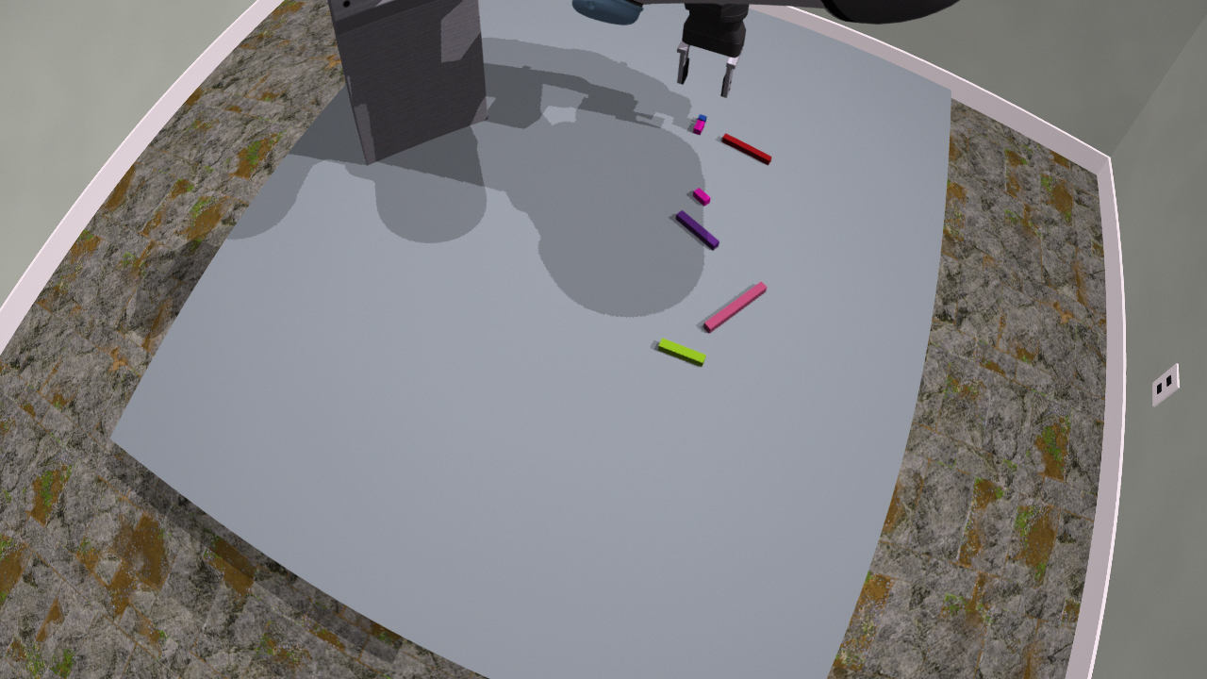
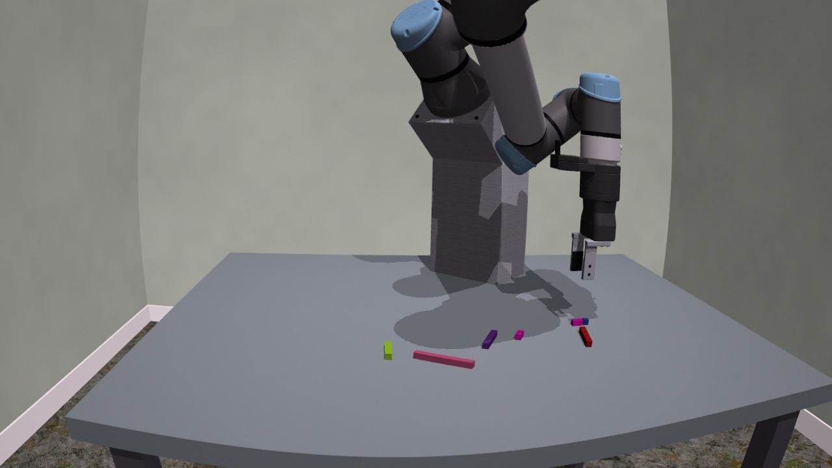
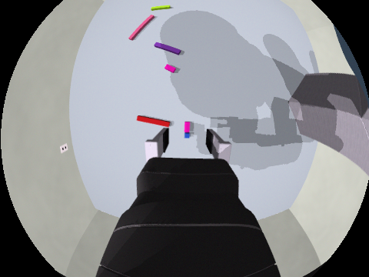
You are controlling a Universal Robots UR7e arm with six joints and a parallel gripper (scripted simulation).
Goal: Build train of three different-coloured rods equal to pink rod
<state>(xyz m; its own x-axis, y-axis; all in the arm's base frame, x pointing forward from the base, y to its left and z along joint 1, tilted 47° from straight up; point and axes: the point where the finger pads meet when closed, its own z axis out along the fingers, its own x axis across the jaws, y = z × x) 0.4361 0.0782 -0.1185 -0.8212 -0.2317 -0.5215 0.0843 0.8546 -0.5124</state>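
The purple rod is 30 mm ahead of my hand, 170 mm to the right of it and 100 mm below it. Round my hand: red rod (70 mm ahead, 20 mm to the right, 100 mm below); then pink rod (90 mm ahead, 260 mm to the right, 100 mm below); then small blue rod (20 mm to the left, 100 mm below).
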